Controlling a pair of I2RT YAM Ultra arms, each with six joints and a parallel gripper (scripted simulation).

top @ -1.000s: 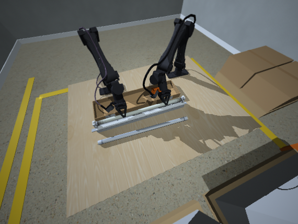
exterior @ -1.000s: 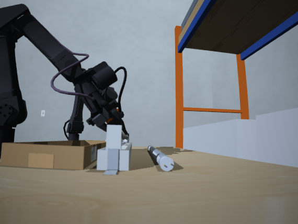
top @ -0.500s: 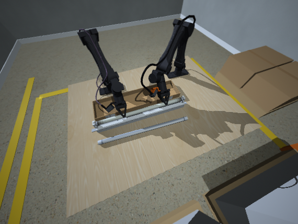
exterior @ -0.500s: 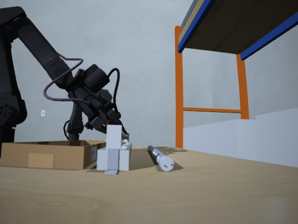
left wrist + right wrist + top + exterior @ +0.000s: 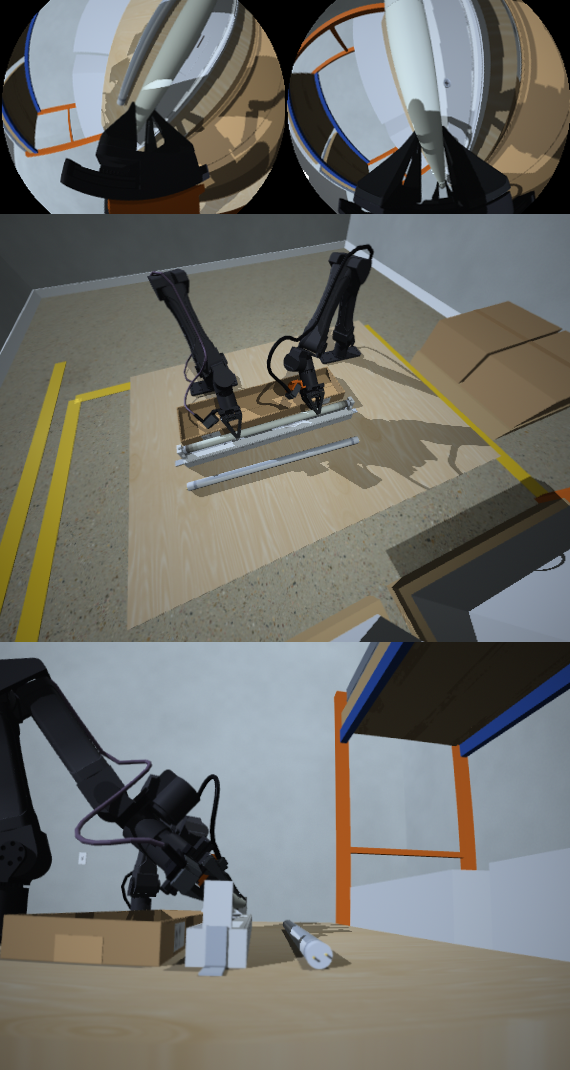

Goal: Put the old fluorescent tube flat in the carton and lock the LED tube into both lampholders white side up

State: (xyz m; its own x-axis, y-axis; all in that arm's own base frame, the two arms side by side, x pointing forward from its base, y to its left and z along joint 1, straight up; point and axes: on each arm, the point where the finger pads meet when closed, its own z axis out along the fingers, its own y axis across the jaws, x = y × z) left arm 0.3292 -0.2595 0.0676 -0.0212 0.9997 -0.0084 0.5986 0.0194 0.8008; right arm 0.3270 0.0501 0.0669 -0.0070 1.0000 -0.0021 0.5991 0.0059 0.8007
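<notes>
Right now the white fixture is 120 mm to the left of my right hand and 10 mm below it. From my right hand the other things lie so: brown carton (140 mm behind, 120 mm to the left, 40 mm below); LED tube (110 mm ahead, 110 mm to the left, 50 mm below); old fluorescent tube (120 mm to the left).
</notes>
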